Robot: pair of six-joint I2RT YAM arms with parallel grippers.
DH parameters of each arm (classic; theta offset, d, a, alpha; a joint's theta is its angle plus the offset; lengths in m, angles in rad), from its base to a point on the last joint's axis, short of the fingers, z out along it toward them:
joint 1: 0 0.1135 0.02 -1.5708
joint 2: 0 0 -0.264 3.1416
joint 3: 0.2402 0 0.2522 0
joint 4: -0.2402 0 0.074 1.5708
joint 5: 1.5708 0 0 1.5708
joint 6: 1.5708 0.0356 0 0
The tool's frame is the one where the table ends.
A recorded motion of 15 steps. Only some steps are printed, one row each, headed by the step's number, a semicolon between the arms.
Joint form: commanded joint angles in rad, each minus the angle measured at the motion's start. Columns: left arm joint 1, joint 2, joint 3, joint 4, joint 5, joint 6; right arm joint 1, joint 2, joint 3, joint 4, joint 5, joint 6.
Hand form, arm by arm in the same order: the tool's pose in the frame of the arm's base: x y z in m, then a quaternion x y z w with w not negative. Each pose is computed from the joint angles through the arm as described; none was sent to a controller.
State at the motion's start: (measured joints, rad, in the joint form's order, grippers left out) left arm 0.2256 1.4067 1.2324 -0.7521 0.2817 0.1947; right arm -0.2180 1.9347 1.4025 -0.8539 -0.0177 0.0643
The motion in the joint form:
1: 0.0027 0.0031 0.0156 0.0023 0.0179 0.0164; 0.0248 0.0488 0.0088 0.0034 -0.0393 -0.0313
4: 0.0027 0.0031 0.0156 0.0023 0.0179 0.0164; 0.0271 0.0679 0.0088 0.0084 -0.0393 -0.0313
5: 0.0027 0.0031 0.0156 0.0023 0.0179 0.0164; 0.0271 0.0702 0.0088 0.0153 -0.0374 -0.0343
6: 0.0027 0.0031 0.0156 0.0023 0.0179 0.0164; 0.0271 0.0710 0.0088 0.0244 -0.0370 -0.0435
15: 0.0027 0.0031 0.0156 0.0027 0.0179 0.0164; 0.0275 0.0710 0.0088 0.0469 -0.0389 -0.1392
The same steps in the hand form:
1: 0.2900 0.0566 0.3085 0.04026 0.93596 -0.06807 0.34312; 0.3738 -0.0711 0.1648 0.11042 0.99072 0.02240 0.07599
4: 0.2900 0.0566 0.3085 0.04026 0.93596 -0.06807 0.34312; 0.3754 -0.0705 0.1580 0.10953 0.99132 0.02306 0.06896
5: 0.2900 0.0566 0.3085 0.04026 0.93596 -0.06807 0.34312; 0.3762 -0.0707 0.1572 0.10803 0.99135 0.02182 0.07120
6: 0.2900 0.0566 0.3085 0.04026 0.93596 -0.06807 0.34312; 0.3772 -0.0709 0.1571 0.10334 0.99156 0.02094 0.07541
15: 0.2900 0.0566 0.3085 0.04029 0.93589 -0.06802 0.34330; 0.3796 -0.0712 0.1575 0.05515 0.99449 0.01675 0.08755

